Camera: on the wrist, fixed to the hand. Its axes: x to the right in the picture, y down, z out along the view.
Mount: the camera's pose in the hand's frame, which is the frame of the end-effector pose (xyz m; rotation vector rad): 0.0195 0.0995 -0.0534 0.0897 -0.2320 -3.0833
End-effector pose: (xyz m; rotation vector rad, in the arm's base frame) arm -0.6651 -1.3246 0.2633 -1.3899 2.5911 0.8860
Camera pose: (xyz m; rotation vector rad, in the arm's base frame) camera -0.7438 -1.3245 0.3466 -2.1313 -1.0924 -0.0483
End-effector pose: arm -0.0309 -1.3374 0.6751 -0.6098 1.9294 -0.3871
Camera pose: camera -0.1101 -1.2672 0.6312 2.4021 0.8275 1.5580
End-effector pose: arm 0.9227 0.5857 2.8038 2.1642 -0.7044 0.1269
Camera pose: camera 0.8945 0.5680 2.9135 0.9852 2.5617 -1.4683
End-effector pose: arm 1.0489 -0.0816 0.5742 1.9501 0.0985 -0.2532
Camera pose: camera 1.0935 -0.0716 0.6793 0.0399 -2.2825 1.8090
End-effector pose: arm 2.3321 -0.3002 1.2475 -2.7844 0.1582 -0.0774
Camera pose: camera 2.3376 -0.4135 1.2637 -0.2383 -3.0965 -0.3213
